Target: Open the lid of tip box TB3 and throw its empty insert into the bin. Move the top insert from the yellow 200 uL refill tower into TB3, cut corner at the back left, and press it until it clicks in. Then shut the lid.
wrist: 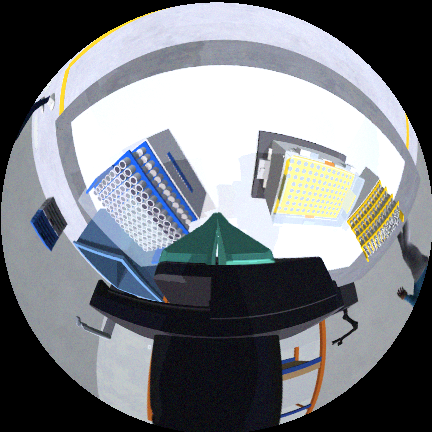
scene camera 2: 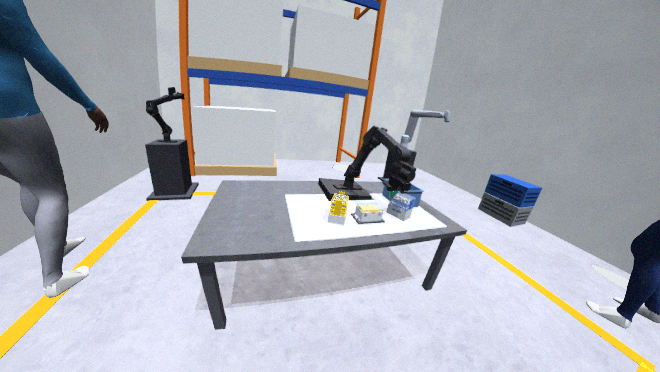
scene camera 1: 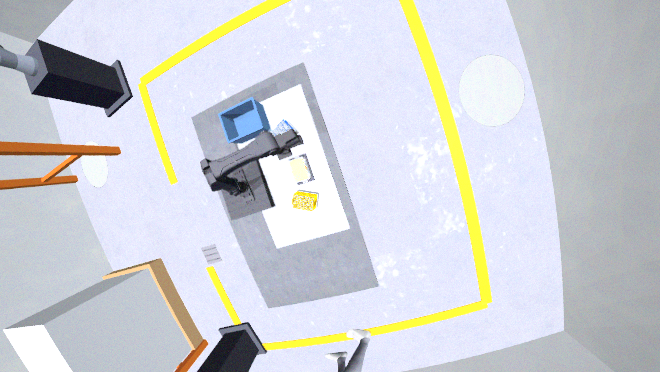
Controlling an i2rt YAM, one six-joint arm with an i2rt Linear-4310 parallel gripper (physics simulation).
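Tip box TB3 (scene camera 1: 301, 169) (scene camera 2: 369, 214) (wrist: 272, 177) sits in a dark base on the white mat. Its yellow insert (scene camera 1: 299, 169) (wrist: 317, 187), a grid of round holes, shows through the clear lid (wrist: 352, 200), which looks shut. The yellow refill tower (scene camera 1: 305, 201) (scene camera 2: 339, 207) (wrist: 377, 217) stands beside it, with several stacked yellow inserts. My gripper (scene camera 2: 393, 195) (wrist: 216, 218) is shut and empty, green fingertips together. It hangs above the table near the blue tower, to the bin side of TB3. The bin (scene camera 1: 264, 119) (scene camera 2: 416, 191) (wrist: 107, 265) is a blue open box. The fingertips are hidden in scene camera 1.
A blue refill tower (scene camera 1: 283, 126) (scene camera 2: 401, 206) (wrist: 145, 205) stands between TB3 and the bin, close to my fingers. The white mat (scene camera 1: 320, 220) (scene camera 2: 310, 230) (wrist: 220, 100) lies on the dark grey table (scene camera 1: 320, 270) (scene camera 2: 240, 230). My arm's base plate (scene camera 1: 262, 195) is behind the mat.
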